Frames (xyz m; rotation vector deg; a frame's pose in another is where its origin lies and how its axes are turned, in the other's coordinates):
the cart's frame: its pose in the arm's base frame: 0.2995 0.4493 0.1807 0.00 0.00 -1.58
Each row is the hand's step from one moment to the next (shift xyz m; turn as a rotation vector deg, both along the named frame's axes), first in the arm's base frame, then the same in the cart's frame.
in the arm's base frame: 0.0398 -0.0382 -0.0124 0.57 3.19 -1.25
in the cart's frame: 0.0408 -0.0371 -0.0124 0.48 3.20 -1.25
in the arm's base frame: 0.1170 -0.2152 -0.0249 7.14 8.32 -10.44
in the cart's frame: 0.1229 -0.2119 -0.0249 6.91 8.51 -10.44
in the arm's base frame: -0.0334 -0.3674 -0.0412 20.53 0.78 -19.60
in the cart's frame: -0.0233 -0.3682 -0.0412 20.50 1.35 -19.60
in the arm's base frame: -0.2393 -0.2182 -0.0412 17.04 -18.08 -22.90
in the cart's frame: -0.2332 -0.2247 -0.0412 17.53 -17.60 -22.90
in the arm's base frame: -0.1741 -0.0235 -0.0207 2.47 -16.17 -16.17
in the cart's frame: -0.1734 -0.0283 -0.0207 2.91 -16.10 -16.17
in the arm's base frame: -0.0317 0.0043 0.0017 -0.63 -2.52 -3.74
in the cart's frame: -0.0318 0.0034 0.0017 -0.56 -2.54 -3.74
